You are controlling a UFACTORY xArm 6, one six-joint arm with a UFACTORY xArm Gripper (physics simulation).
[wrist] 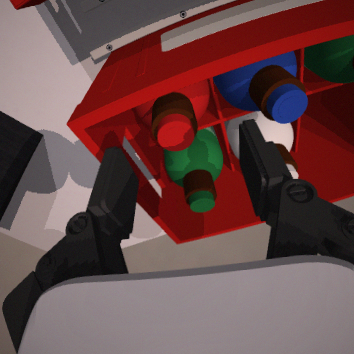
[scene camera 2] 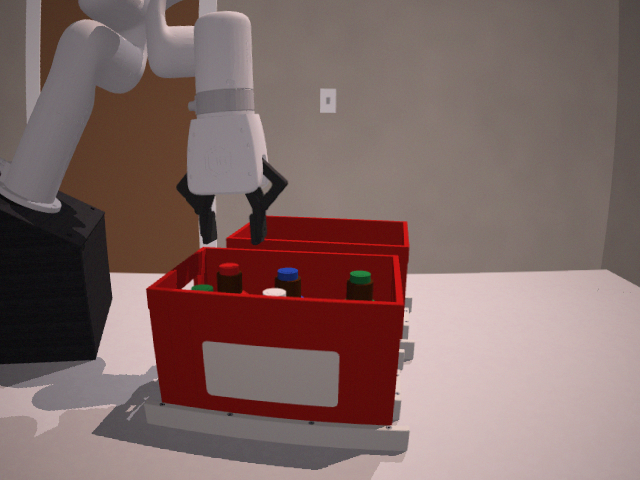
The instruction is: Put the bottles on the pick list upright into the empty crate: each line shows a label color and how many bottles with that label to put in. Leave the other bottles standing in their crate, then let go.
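Places are measured from the arm's base along level axes (x ahead, y left, z up), in metres.
Pixels of known places: gripper, fingertip midpoint: (wrist: 182, 152) (scene camera 2: 233, 242); arm's base, origin of the base link: (scene camera 2: 27, 197).
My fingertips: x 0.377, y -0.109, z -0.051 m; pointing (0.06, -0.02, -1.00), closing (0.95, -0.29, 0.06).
For each thing: its middle in the pictures, then the offset to it from my fingertips. Level surfaces: height alone.
- front red crate, body centre: (wrist: 258, 104) (scene camera 2: 285, 337) dx +0.068, dy -0.071, dz -0.105 m
- red-capped, body centre: (wrist: 169, 90) (scene camera 2: 231, 319) dx -0.006, dy -0.008, dz -0.107 m
- blue-capped, body centre: (wrist: 250, 67) (scene camera 2: 288, 326) dx +0.072, dy -0.028, dz -0.107 m
- white-capped, body centre: (scene camera 2: 275, 353) (wrist: 257, 133) dx +0.058, dy -0.110, dz -0.107 m
- table, its level: dz -0.193 m
The front red crate (scene camera 2: 268, 322) (wrist: 135, 80) holds standing bottles: red-capped (scene camera 2: 229, 269) (wrist: 176, 131), blue-capped (scene camera 2: 287, 273) (wrist: 287, 103), white-capped (scene camera 2: 273, 292) (wrist: 278, 129), green-capped at the left (scene camera 2: 202, 288) (wrist: 202, 201) and green-capped at the right (scene camera 2: 360, 277) (wrist: 332, 60). The red crate behind (scene camera 2: 336, 229) shows no bottles above its rim; its inside bottom is hidden. My gripper (scene camera 2: 232, 241) (wrist: 182, 152) is open and empty, pointing down above the left end of the front crate. In the wrist view the red cap shows between its fingers. The pick list is not readable in these views.
Pale slatted rails (scene camera 2: 279, 428) (wrist: 145, 35) run around the crates' base. The black robot base (scene camera 2: 46, 289) stands on the left of the table (scene camera 2: 516, 372). Crate walls and dividers surround the bottles.
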